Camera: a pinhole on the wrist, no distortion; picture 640 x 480 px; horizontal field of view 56.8 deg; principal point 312.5 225.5 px. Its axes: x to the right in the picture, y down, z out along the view. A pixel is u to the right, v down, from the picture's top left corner.
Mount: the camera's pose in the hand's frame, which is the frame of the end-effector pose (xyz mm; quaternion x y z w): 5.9 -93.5 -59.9 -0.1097 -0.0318 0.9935 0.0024
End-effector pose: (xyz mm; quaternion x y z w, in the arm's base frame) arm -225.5 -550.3 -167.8 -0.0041 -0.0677 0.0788 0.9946
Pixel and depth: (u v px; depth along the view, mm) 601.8 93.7 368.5
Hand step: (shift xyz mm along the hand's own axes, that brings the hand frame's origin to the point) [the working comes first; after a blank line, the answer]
In the camera's frame: 180.1 -82.1 368.5

-250.4 -32.6 265.0
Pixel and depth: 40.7 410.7 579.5
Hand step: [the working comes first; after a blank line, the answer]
In the camera's frame: -266.1 181.3 579.5

139.6 -313.9 550.9
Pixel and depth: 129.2 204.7 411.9
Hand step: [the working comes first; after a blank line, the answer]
In the camera's frame: -127.6 -14.5 411.9

40.5 -106.4 370.0
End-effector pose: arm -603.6 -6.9 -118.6 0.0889 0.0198 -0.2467 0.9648
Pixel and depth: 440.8 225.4 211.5
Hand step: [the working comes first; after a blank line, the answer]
In the camera's frame: 45.9 0.0 211.5

-85.0 -106.2 136.1
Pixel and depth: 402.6 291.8 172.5
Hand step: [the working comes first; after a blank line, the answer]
In the camera's frame: 26.3 19.3 172.5

-57.3 -123.3 101.1
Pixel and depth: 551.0 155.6 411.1
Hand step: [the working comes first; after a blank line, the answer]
In the camera's frame: 165.7 -48.6 411.1

-245.6 -68.9 307.5
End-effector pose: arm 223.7 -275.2 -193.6 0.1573 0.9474 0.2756 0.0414
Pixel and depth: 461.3 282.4 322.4
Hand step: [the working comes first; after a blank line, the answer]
In the camera's frame: 81.1 31.0 322.4

-143.5 -143.7 234.5
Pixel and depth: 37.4 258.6 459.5
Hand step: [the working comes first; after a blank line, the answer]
In the camera's frame: -213.6 25.7 459.5

114.2 -150.4 432.5
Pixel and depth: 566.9 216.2 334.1
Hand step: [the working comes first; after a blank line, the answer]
In the camera's frame: 143.6 -5.3 334.1

-207.1 -107.5 234.5
